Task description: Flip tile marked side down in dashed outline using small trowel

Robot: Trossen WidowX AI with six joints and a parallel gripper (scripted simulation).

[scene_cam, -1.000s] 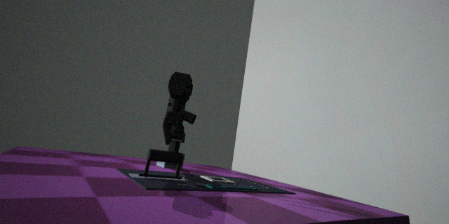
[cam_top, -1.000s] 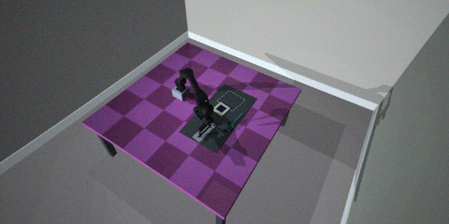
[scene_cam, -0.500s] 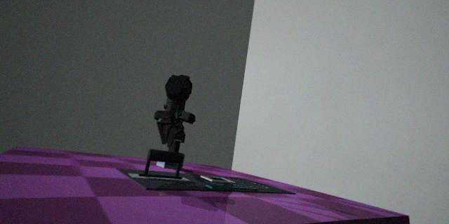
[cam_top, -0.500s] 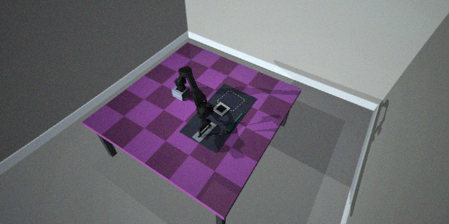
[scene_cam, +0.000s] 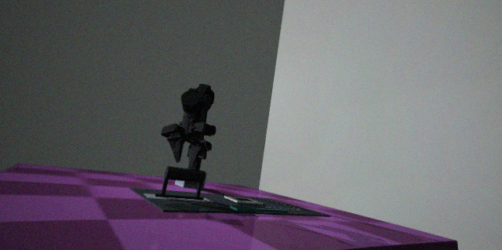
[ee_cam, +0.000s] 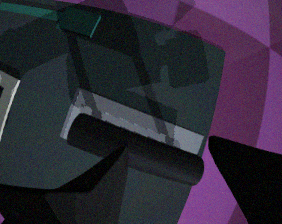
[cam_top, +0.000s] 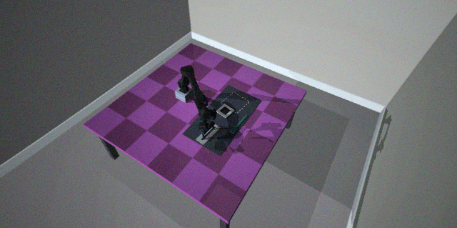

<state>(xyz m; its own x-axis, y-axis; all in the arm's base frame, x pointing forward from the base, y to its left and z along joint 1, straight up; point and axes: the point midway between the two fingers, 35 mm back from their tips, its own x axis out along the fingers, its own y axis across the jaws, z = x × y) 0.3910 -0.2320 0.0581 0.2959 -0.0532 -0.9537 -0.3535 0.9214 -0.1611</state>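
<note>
Now: the trowel 6 cm below my gripper tip, 4 cm to the left of it and 1 cm behind it. The rest, counted from my gripper tip: tool-shaped bar (20 cm to the left, 14 cm ahead, 10 cm below); then dark mat (22 cm to the left, 12 cm below); then tile (27 cm to the left, 10 cm below, 2 cm behind).
</note>
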